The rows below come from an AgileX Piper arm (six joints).
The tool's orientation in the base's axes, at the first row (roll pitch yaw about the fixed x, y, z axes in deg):
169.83 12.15 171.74
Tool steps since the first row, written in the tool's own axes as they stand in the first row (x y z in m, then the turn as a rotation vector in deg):
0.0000 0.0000 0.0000 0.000 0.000 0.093
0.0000 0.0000 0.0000 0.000 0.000 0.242
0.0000 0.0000 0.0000 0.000 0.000 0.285
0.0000 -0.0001 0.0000 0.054 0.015 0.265
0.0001 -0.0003 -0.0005 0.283 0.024 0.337
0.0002 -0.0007 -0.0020 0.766 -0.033 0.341
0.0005 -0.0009 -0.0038 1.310 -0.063 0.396
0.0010 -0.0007 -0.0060 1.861 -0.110 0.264
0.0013 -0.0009 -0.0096 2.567 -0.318 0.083
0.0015 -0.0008 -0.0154 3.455 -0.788 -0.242
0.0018 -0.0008 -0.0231 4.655 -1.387 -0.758
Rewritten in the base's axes. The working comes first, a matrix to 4 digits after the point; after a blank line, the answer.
The tool's axes in the first row as the columns of a matrix, in the base's axes (used below as rounded here):
-0.9675 0.1046 0.2304
0.1404 0.9794 0.1450
-0.2105 0.1726 -0.9622

0.0000 0.0000 0.0000 0.021 0.013 -0.089
0.0000 0.0000 0.0000 0.056 0.035 -0.233
0.0000 0.0000 0.0000 0.066 0.041 -0.274
0.0000 -0.0001 0.0000 0.010 0.061 -0.264
-0.0002 -0.0004 0.0004 -0.194 0.112 -0.380
-0.0007 -0.0009 0.0018 -0.666 0.125 -0.495
-0.0015 -0.0014 0.0034 -1.183 0.180 -0.668
-0.0024 -0.0014 0.0054 -1.751 0.192 -0.665
-0.0036 -0.0021 0.0088 -2.498 0.061 -0.675
-0.0051 -0.0028 0.0144 -3.481 -0.322 -0.630
-0.0071 -0.0039 0.0217 -4.823 -0.815 -0.490

